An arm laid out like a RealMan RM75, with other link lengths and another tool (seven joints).
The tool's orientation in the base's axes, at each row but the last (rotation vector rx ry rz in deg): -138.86 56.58 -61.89; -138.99 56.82 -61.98; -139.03 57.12 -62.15; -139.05 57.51 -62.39; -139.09 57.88 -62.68; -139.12 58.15 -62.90; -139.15 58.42 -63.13; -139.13 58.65 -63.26; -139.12 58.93 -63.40; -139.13 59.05 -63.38; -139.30 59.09 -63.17
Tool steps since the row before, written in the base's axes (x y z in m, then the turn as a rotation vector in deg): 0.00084 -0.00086 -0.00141 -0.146 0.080 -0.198; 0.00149 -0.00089 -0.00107 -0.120 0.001 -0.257; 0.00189 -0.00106 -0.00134 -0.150 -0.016 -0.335; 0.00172 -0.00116 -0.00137 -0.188 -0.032 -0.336; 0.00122 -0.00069 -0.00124 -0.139 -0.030 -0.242; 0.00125 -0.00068 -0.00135 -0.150 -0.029 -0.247; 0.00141 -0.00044 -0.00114 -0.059 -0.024 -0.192; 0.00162 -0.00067 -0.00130 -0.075 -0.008 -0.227; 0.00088 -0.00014 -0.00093 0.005 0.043 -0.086; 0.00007 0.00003 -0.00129 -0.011 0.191 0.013; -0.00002 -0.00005 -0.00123 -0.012 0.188 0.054
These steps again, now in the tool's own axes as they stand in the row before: 0.00025 0.00096 0.00157 -0.231 0.114 0.024; 0.00076 0.00049 0.00183 -0.195 0.189 0.083; 0.00092 0.00056 0.00231 -0.239 0.256 0.113; 0.00089 0.00071 0.00221 -0.246 0.286 0.085; 0.00038 0.00054 0.00175 -0.174 0.212 0.059; 0.00033 0.00057 0.00185 -0.182 0.220 0.054; 0.00034 0.00021 0.00182 -0.114 0.144 0.085; 0.00050 0.00035 0.00209 -0.152 0.158 0.096; -0.00001 0.00014 0.00128 -0.075 0.011 0.060; -0.00069 0.00060 0.00091 -0.133 -0.136 -0.024; -0.00064 0.00067 0.00081 -0.109 -0.154 -0.052
